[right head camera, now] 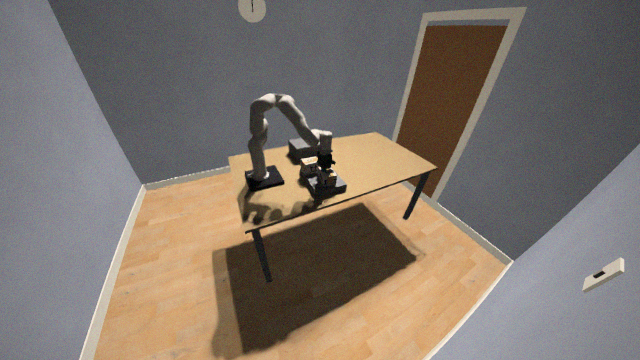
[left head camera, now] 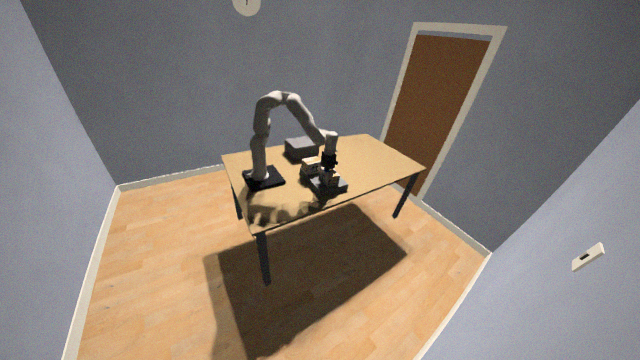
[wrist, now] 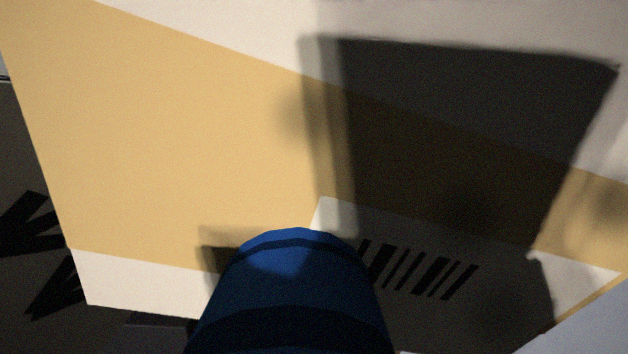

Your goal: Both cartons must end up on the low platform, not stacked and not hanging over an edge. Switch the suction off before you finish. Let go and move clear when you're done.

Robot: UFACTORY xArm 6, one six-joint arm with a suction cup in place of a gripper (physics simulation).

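Frame: origin at the arm's base, x left, y back, z up, level; millimetres.
Where they show: hand, its tool point: [right head camera: 323,171] [left head camera: 326,172] [wrist: 302,243]; arm's base, origin of its link: [right head camera: 260,176] [left head camera: 260,176].
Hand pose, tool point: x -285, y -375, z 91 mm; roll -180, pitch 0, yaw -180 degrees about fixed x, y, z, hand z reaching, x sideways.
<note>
Each offset is from my tool point to the centre of the thing. "spot": to the spot under its first point. Level surfaces: height alone.
My gripper [left head camera: 328,170] [right head camera: 326,169] [wrist: 300,270], a suction cup that looks blue in the wrist view, sits on top of one carton {dx -18, dy -17, dz -26 mm} [left head camera: 332,178] [right head camera: 329,178] [wrist: 150,150]. This carton is white with tan tape and a barcode, and it hangs level from the cup. It is at or just over the dark grey low platform {spot: dx -120, dy -65, dz -71 mm} [left head camera: 342,186] [right head camera: 340,186]; I cannot tell if it touches. The other carton {dx +144, dy +21, dz -20 mm} [left head camera: 310,165] [right head camera: 308,165] [wrist: 25,160] stands upright close by, to the back left. Its arrow-marked side shows shaded in the wrist view. What its underside rests on is hard to make out.
A larger grey box {dx +485, dy -114, dz -54 mm} [left head camera: 302,146] [right head camera: 300,147] stands behind the cartons on the wooden table {dz -114 mm} [left head camera: 380,157] [right head camera: 390,155]. The arm's black base plate [left head camera: 275,177] [right head camera: 274,177] is to the left. The table's front edge runs close in front of the platform.
</note>
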